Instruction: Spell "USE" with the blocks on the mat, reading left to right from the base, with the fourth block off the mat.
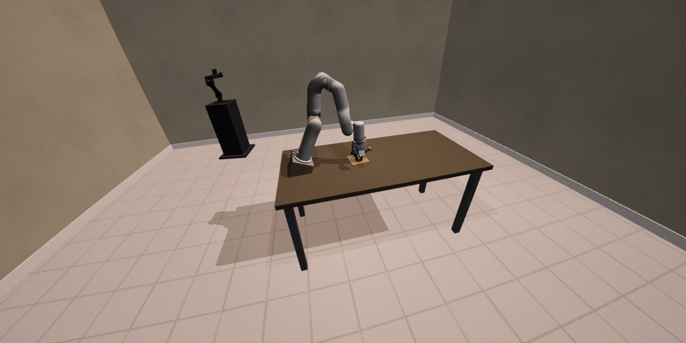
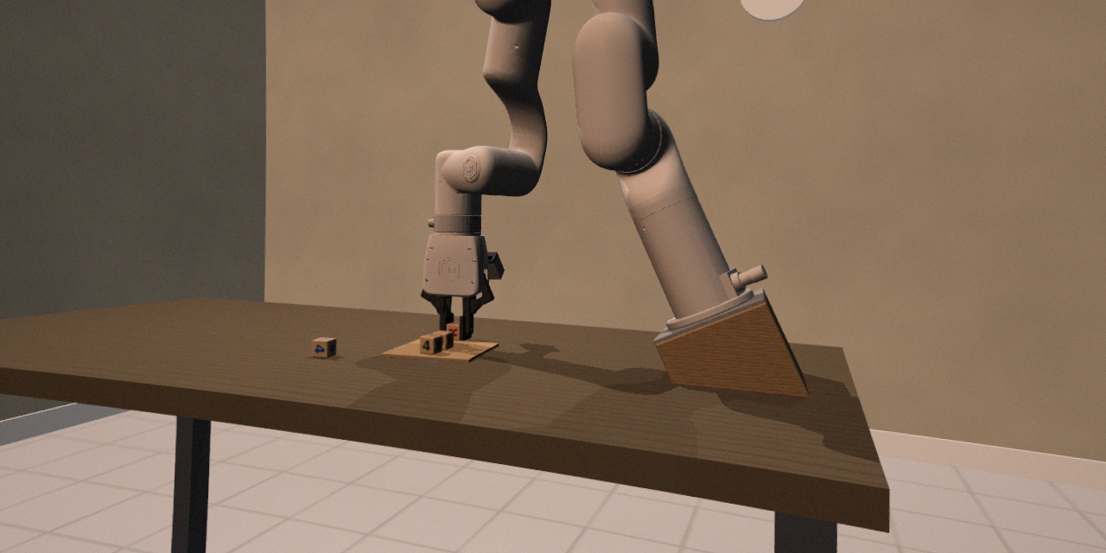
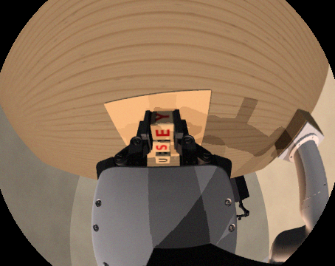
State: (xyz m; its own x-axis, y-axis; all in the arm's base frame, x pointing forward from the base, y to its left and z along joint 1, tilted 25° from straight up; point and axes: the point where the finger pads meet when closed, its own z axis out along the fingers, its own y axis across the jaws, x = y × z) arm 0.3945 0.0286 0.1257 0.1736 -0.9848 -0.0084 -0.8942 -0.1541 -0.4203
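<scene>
The tan mat is 4 cm to the left of my hand and 3 cm below it.
</scene>
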